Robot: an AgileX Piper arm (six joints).
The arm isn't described. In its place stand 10 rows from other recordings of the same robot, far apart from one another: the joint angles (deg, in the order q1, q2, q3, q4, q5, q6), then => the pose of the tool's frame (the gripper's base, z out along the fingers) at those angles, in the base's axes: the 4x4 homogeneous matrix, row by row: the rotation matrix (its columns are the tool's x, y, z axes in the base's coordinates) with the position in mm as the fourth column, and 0 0 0 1 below.
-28.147 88.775 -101.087 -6.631 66.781 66.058 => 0.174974 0.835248 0.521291 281.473; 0.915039 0.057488 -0.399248 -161.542; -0.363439 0.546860 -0.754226 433.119; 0 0 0 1
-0.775 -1.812 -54.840 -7.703 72.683 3.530 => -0.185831 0.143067 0.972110 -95.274; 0.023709 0.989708 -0.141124 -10.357; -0.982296 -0.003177 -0.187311 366.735; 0 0 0 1
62.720 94.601 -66.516 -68.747 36.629 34.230 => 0.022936 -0.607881 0.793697 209.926; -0.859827 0.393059 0.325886 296.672; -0.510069 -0.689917 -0.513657 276.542; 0 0 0 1
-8.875 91.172 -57.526 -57.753 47.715 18.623 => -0.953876 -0.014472 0.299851 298.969; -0.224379 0.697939 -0.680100 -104.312; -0.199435 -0.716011 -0.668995 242.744; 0 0 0 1
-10.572 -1.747 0.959 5.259 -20.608 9.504 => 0.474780 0.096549 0.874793 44.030; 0.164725 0.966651 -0.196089 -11.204; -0.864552 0.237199 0.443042 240.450; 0 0 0 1
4.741 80.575 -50.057 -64.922 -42.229 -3.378 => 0.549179 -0.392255 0.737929 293.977; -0.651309 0.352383 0.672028 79.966; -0.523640 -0.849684 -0.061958 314.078; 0 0 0 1
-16.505 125.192 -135.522 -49.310 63.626 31.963 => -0.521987 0.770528 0.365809 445.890; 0.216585 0.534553 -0.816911 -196.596; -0.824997 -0.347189 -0.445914 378.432; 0 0 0 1
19.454 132.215 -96.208 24.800 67.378 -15.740 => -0.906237 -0.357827 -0.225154 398.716; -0.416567 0.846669 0.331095 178.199; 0.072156 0.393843 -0.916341 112.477; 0 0 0 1
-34.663 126.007 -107.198 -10.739 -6.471 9.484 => -0.118117 0.549165 0.827325 442.131; 0.056471 0.835524 -0.546545 -303.401; -0.991393 -0.017837 -0.129701 278.425; 0 0 0 1
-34.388 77.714 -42.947 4.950 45.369 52.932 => 0.017694 0.968749 0.247412 192.686; 0.995466 0.006060 -0.094921 -125.105; -0.093454 0.247970 -0.964250 213.983; 0 0 0 1
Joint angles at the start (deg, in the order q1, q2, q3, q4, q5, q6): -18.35 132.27 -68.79 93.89 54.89 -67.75
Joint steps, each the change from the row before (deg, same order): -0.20 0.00 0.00 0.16 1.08 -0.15; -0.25 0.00 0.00 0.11 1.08 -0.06; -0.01 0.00 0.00 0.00 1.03 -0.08; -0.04 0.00 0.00 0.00 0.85 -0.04; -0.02 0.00 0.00 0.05 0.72 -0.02; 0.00 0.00 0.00 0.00 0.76 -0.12; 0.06 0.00 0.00 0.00 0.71 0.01; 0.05 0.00 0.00 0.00 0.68 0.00; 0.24 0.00 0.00 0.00 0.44 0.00; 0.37 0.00 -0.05 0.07 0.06 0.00
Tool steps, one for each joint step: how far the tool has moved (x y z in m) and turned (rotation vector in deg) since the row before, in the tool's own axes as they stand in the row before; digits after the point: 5 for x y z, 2 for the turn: -0.00018 0.00095 -0.00106 -1.01 0.11 0.03; -0.00028 0.00077 -0.00134 -0.98 0.10 0.11; 0.00058 0.00148 -0.00007 -0.95 0.38 -0.08; 0.00038 0.00112 -0.00023 -0.78 0.28 -0.02; 0.00030 0.00102 -0.00012 -0.68 0.21 0.01; 0.00045 0.00112 -0.00001 -0.71 0.28 -0.12; 0.00060 0.00123 0.00033 -0.67 0.32 -0.01; 0.00055 0.00115 0.00027 -0.64 0.30 -0.02; 0.00098 0.00136 0.00135 -0.46 0.38 -0.09; 0.00083 0.00133 0.00210 -0.16 0.28 -0.15
